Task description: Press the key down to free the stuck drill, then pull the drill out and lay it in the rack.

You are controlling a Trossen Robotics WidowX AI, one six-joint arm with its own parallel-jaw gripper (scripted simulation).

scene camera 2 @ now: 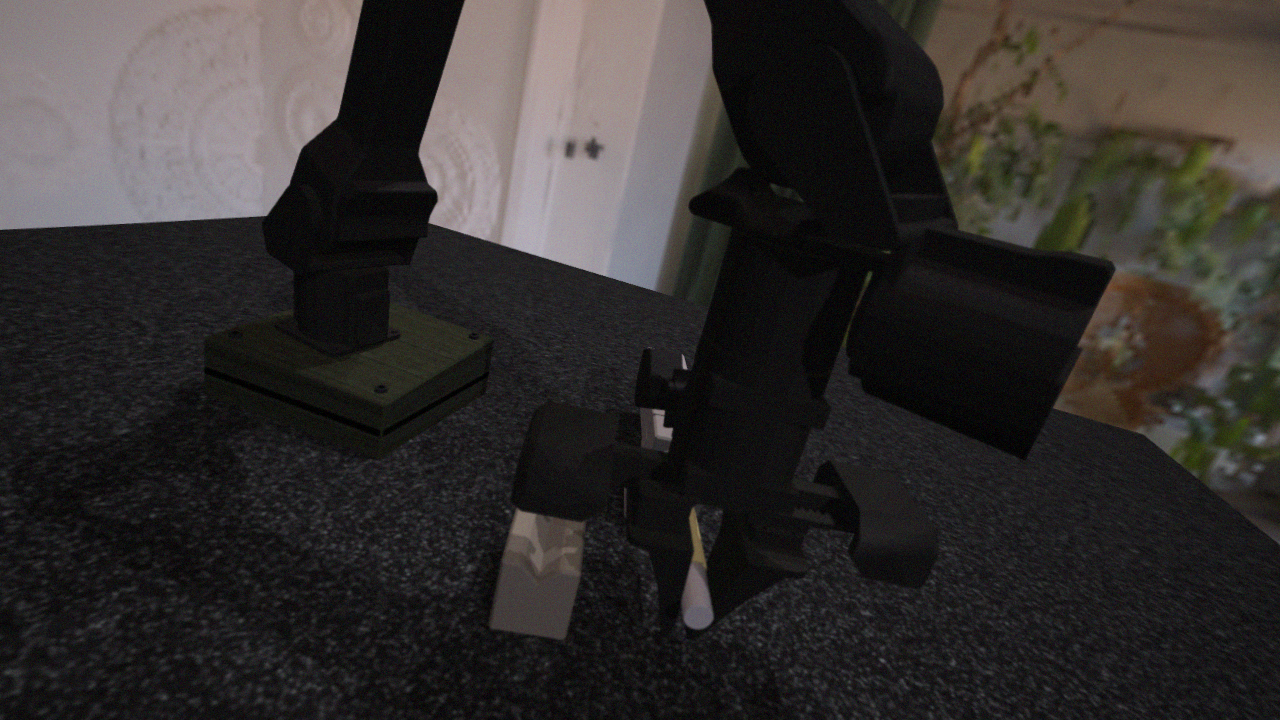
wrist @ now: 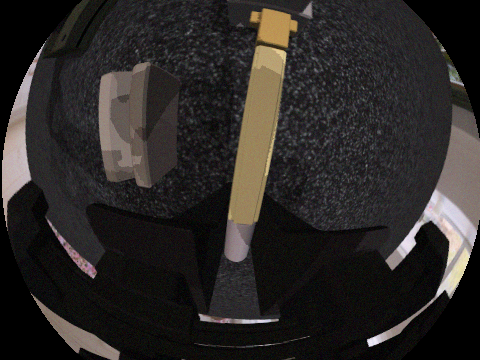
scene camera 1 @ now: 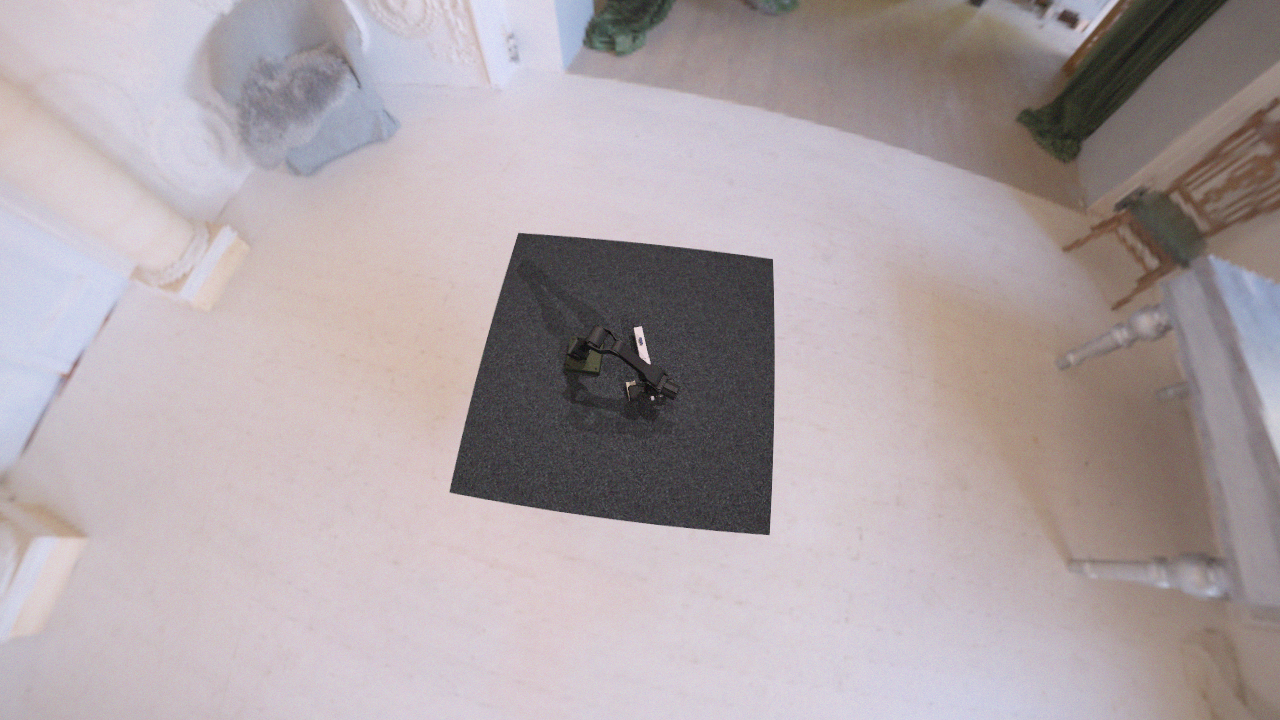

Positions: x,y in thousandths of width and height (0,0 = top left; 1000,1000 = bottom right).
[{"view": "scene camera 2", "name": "my gripper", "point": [529,877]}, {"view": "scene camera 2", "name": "drill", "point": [545,849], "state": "held by my gripper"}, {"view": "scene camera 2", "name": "rack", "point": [422,792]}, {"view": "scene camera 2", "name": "grey holder block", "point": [511,606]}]
